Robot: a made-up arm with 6 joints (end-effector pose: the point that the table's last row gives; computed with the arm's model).
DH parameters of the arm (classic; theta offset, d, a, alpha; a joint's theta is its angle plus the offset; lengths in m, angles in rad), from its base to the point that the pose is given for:
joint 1: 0 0.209 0 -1.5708
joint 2: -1.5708 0 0.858 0
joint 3: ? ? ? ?
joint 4: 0 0.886 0 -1.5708
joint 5: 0 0 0 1.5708
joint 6: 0 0.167 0 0
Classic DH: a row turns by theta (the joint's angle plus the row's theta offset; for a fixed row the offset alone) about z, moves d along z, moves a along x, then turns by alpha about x.
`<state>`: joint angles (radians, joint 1 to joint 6).
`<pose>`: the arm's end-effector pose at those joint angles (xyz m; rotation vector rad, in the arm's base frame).
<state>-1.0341 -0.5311 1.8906 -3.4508 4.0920 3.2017</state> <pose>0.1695 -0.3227 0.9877 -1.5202 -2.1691 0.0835</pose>
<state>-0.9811 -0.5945 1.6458 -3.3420 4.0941 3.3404</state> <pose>0.1463 -0.2278 1.1958 -1.7901 -2.3837 0.1773</pose>
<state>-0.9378 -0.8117 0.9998 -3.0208 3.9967 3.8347</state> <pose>-0.1796 0.3077 1.5389 1.7038 1.7926 -0.0262</pose>
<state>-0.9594 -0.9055 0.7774 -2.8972 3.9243 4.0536</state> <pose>-0.3374 0.5692 1.5145 1.6142 1.5461 0.0717</pose>
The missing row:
joint 3: 1.5708 0.022 0 1.5708
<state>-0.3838 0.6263 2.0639 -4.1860 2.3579 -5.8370</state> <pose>0.8727 -0.2188 0.2392 -0.6170 -0.5145 -2.0971</pose>
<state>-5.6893 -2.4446 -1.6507 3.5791 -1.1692 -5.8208</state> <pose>0.0710 0.1531 -1.1129 -2.8653 0.1229 0.5468</pose>
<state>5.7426 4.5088 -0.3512 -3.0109 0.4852 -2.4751</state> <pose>-1.4329 0.8739 -0.5746 -1.5881 -2.0758 0.1652</pose>
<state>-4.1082 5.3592 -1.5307 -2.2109 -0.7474 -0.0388</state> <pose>0.6890 -1.1971 -0.0107 1.6929 0.9679 -0.7106</pose>
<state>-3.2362 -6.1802 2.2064 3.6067 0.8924 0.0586</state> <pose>-0.8916 0.1211 0.4813 -0.6104 -1.3469 -0.0444</pose>
